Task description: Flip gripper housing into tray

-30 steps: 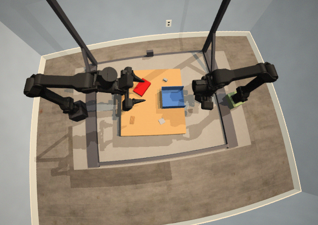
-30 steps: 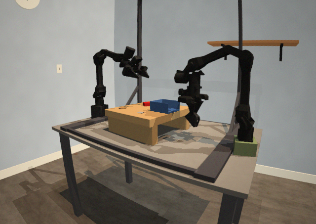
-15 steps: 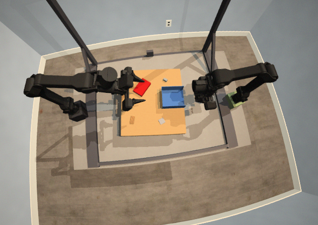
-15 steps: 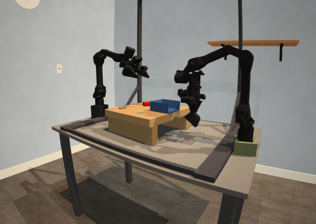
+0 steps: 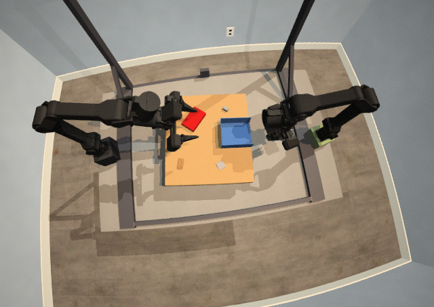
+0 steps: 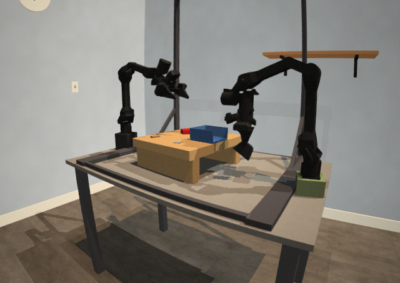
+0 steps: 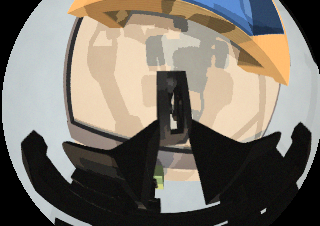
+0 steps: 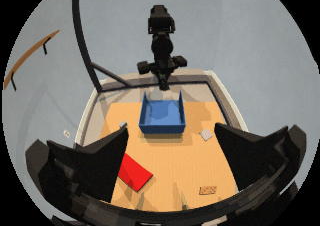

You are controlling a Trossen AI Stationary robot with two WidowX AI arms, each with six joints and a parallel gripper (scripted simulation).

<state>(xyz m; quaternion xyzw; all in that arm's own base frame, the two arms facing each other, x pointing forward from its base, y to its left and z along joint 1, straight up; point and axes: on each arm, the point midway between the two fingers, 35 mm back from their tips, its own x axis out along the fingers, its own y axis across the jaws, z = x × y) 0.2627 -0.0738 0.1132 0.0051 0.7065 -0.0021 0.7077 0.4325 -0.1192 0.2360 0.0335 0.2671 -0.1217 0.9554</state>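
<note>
Now: the dark gripper housing 5 cm below my left hand and 1 cm ahead of it. The rest, counted from my left hand: orange wooden bench 30 cm to the right, 9 cm below, 1 cm behind; blue tray 21 cm to the right, 2 cm below.
</note>
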